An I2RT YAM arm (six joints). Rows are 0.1 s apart.
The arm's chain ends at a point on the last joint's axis. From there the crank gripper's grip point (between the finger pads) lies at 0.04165 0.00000 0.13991 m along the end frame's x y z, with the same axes.
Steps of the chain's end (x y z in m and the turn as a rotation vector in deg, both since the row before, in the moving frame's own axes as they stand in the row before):
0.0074, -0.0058, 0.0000, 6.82, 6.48, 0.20
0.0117, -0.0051, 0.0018, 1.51, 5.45, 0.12
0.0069, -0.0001, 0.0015, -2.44, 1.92, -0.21
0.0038, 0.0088, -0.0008, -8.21, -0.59, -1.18
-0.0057, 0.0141, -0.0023, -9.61, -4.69, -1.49
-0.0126, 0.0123, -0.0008, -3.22, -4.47, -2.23
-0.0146, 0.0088, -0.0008, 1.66, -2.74, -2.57
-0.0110, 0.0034, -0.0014, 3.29, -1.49, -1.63
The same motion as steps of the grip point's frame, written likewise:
0.0229, -0.0219, -0.0066, 6.82, 6.48, 0.20
0.0248, -0.0086, -0.0028, 1.51, 5.45, 0.12
0.0116, 0.0057, -0.0001, -2.44, 1.92, -0.21
0.0026, 0.0280, -0.0018, -8.21, -0.59, -1.18
-0.0169, 0.0368, -0.0012, -9.61, -4.69, -1.49
-0.0235, 0.0188, 0.0018, -3.22, -4.47, -2.23
-0.0215, 0.0030, 0.0009, 1.66, -2.74, -2.57
-0.0148, -0.0058, -0.0006, 3.29, -1.49, -1.63

